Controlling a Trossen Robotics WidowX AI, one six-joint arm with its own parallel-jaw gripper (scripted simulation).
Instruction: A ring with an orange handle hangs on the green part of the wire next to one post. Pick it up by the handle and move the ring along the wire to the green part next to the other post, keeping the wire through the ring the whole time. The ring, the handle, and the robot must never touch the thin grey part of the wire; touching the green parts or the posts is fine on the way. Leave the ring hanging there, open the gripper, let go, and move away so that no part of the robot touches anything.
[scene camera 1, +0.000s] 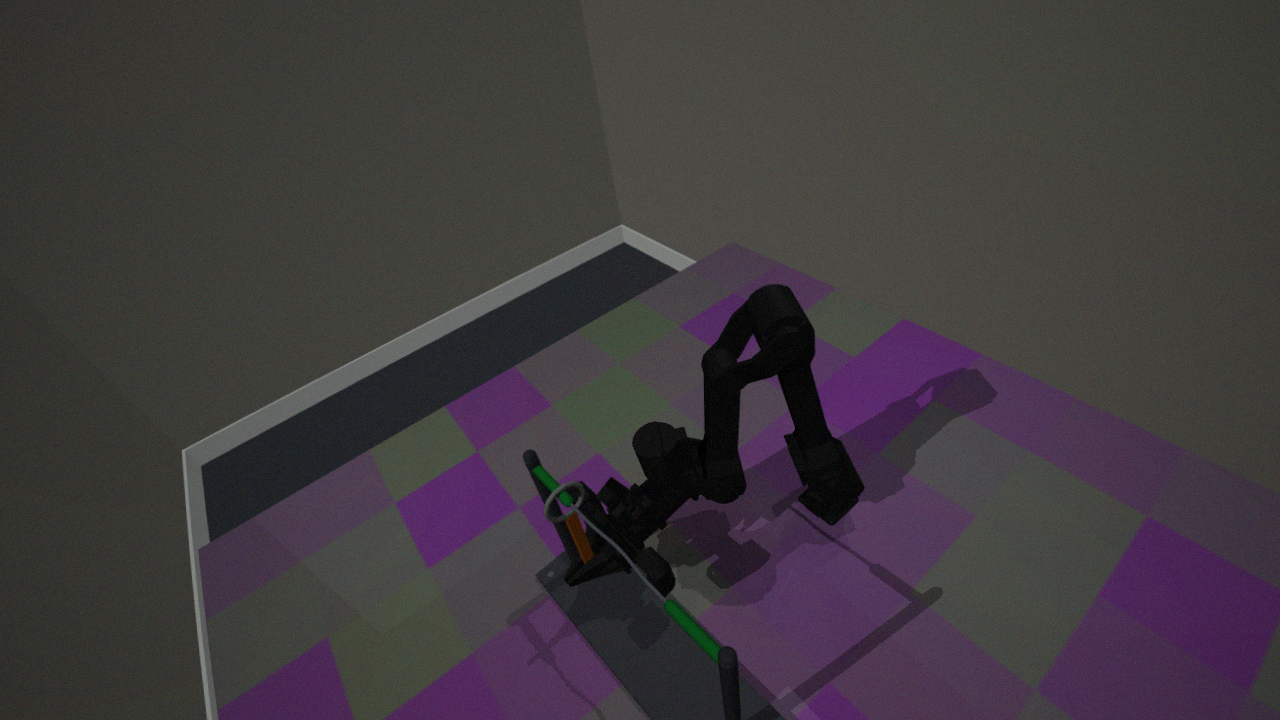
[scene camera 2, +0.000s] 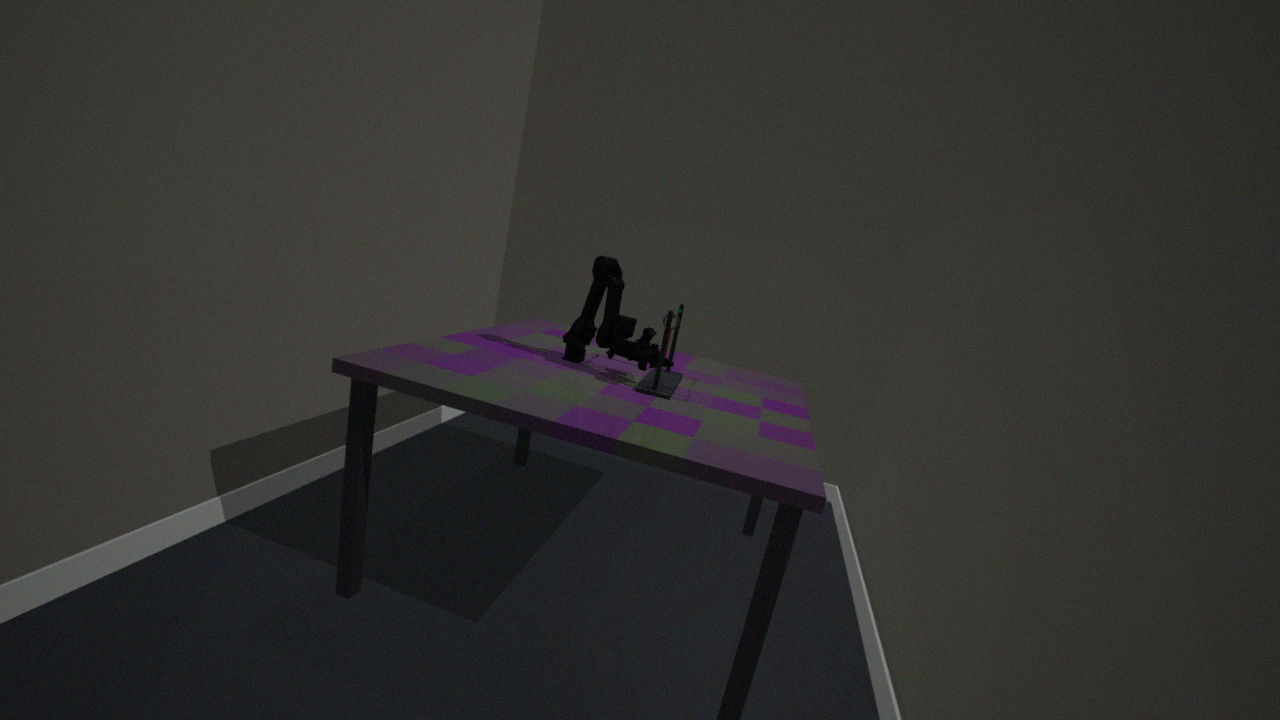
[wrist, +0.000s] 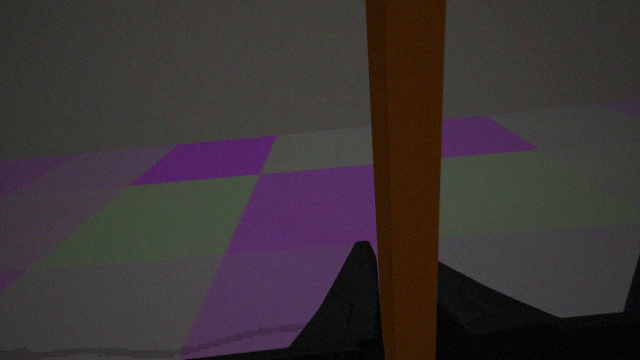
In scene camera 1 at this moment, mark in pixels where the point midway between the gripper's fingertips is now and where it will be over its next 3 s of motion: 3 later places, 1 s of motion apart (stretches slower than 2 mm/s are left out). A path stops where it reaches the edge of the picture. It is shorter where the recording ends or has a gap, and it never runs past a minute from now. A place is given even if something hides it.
The gripper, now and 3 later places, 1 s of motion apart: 566, 582; 563, 577; 575, 592; 584, 601
